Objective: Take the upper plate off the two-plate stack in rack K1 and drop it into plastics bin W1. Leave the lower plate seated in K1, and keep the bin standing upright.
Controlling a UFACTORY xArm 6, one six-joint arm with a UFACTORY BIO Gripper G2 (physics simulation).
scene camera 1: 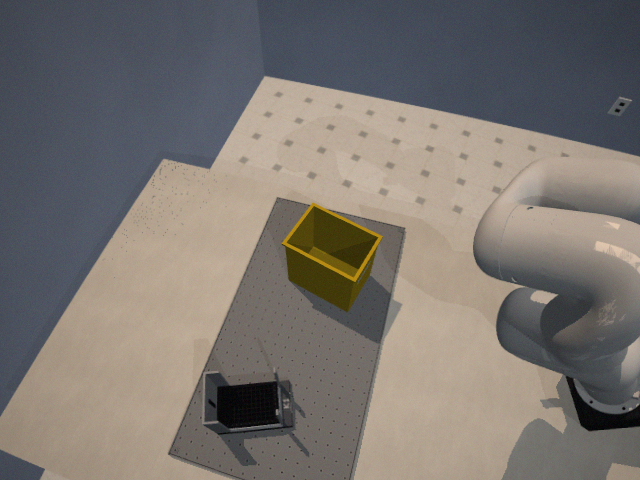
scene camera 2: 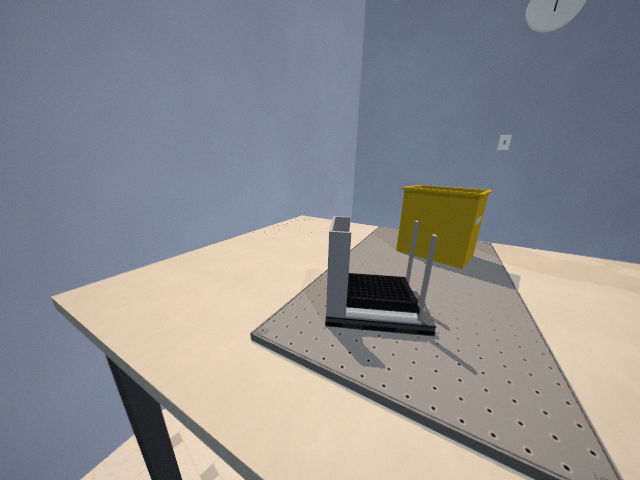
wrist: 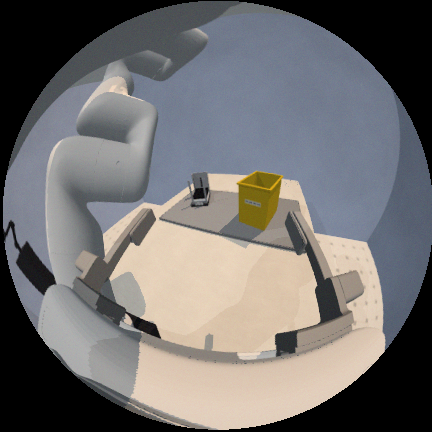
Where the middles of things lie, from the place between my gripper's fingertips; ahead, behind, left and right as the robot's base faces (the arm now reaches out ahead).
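There's a black plate [scene camera 1: 247, 405] that's well ahead of my hand, a long way to the left of it and a good bit below it. And the yellow bin W1 [scene camera 1: 330, 256], that one I see 18 cm below my hand, 38 cm ahead of it and 5 cm to the left of it.
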